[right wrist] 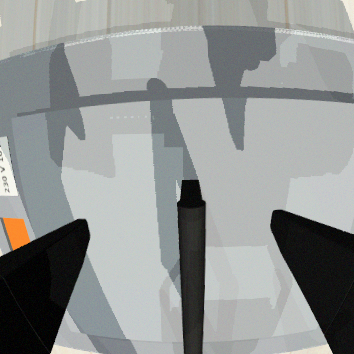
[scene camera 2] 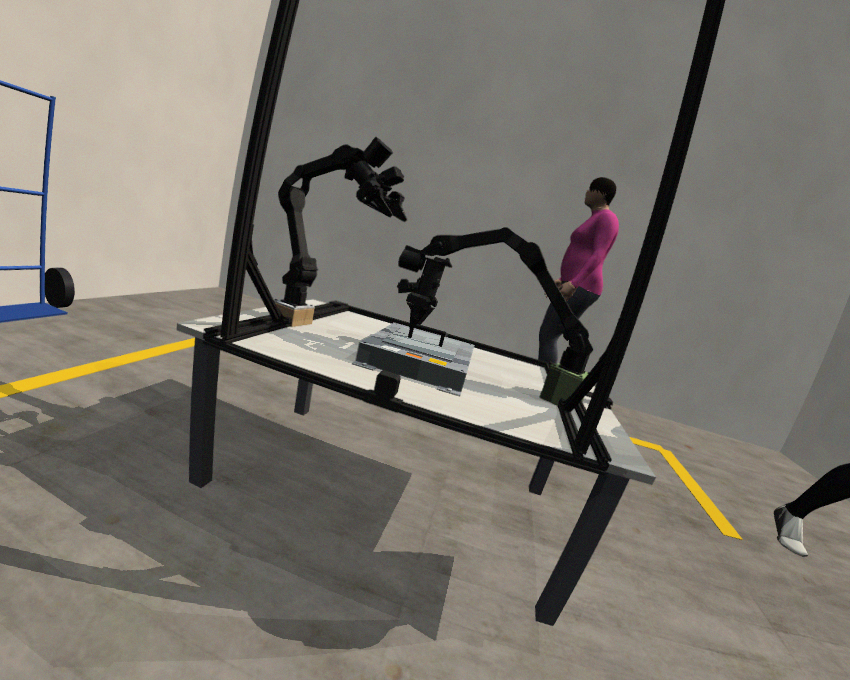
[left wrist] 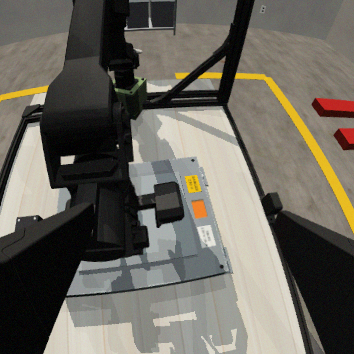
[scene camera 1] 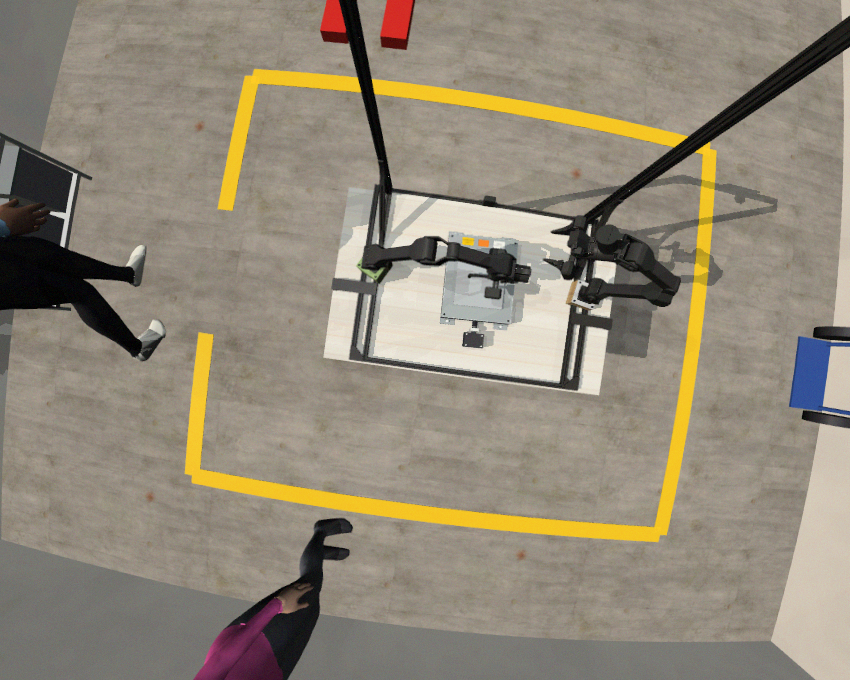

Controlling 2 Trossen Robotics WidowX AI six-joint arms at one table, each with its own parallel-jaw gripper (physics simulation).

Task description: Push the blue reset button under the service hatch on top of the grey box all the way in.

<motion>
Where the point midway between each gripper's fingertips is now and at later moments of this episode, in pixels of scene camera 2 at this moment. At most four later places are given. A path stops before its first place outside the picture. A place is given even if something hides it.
The left gripper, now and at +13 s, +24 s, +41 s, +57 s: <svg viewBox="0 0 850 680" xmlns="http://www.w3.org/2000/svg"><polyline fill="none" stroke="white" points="398,218 398,218 398,218 414,271 414,322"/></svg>
The right gripper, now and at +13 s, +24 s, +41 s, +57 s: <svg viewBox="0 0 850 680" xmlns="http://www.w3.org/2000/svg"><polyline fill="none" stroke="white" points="414,327 421,319 446,304 466,304 466,304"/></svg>
</motion>
